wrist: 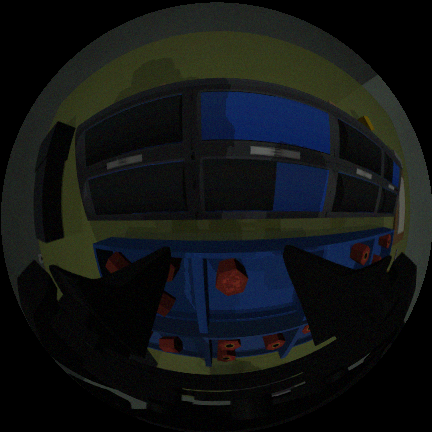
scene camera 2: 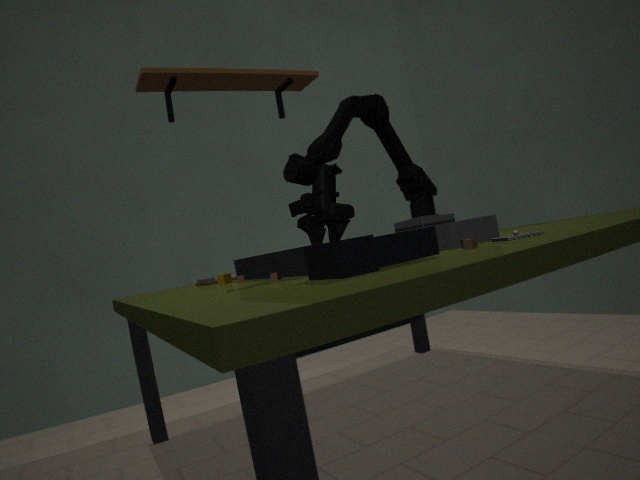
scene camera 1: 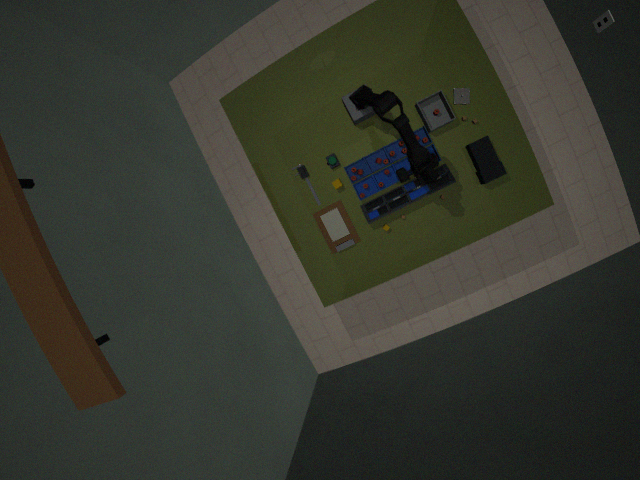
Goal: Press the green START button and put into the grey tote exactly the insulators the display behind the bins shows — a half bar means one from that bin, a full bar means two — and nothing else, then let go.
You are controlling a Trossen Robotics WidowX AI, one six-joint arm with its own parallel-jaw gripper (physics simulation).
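Frame: origin at the arm's base, x back, y left, z down, level; centimetres.
Seen in the pictures: gripper, fingertip midpoint: (wrist: pixel 229 253); arm's base, origin of the base link: (scene camera 2: pixel 424 217) (scene camera 1: pixel 361 101).
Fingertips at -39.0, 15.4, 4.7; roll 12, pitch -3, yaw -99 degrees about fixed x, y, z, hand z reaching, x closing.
Note:
Pixels of each thing's top centre, then the offset from my fingertips to it, as dx, dy, dz. "spot": a spot on its surface instead.
- long blue bar, middle of its top: (wrist: pixel 281 104) (scene camera 1: pixel 420 193) -9.7, -1.5, -2.7
- grey tote, middle of its top: (scene camera 2: pixel 451 222) (scene camera 1: pixel 436 110) +25.2, +16.6, -1.8
- green START button, middle of its top: (scene camera 1: pixel 332 160) +18.0, -37.2, -0.4
- black box, middle of its top: (scene camera 2: pixel 370 235) (wrist: pixel 36 183) (scene camera 1: pixel 487 159) -3.4, +33.1, -2.0
- brown-framed board, surface spot: (scene camera 1: pixel 323 214) spot: -6.3, -49.9, +2.6
- long-handled tool, surface spot: (scene camera 1: pixel 302 172) spot: +17.4, -53.7, +1.7
- small metal plate, middle of its top: (scene camera 1: pixel 462 95) +29.2, +31.7, +2.1
My gripper (wrist: pixel 229 253) (scene camera 2: pixel 325 241) is open and empty, pointing down over the blue bins (wrist: pixel 167 242) (scene camera 1: pixel 367 164). In the wrist view one red insulator (wrist: pixel 231 277) lies in a bin compartment, seen between the spread fingertips and apart from them. Other insulators stand or lie in several compartments. The dark display (wrist: pixel 191 125) (scene camera 2: pixel 341 260) shows a long blue bar (wrist: pixel 265 120), a shorter one (wrist: pixel 301 187) below it and a small blue one (wrist: pixel 396 175) at the right. The grey tote (scene camera 1: pixel 426 111) (scene camera 2: pixel 473 232) holds one red insulator (scene camera 1: pixel 436 112). The green START button (scene camera 1: pixel 332 160) is left of the bins.
A black box (scene camera 1: pixel 485 160) (wrist: pixel 51 185) stands beside the display. Yellow cubes (scene camera 1: pixel 337 183) (scene camera 1: pixel 386 227), a brown-framed board (scene camera 1: pixel 323 214) and a long-handled tool (scene camera 1: pixel 302 172) lie around the bins. A small metal plate (scene camera 1: pixel 461 96) lies beside the tote, with tan pieces (scene camera 1: pixel 475 121) nearby.

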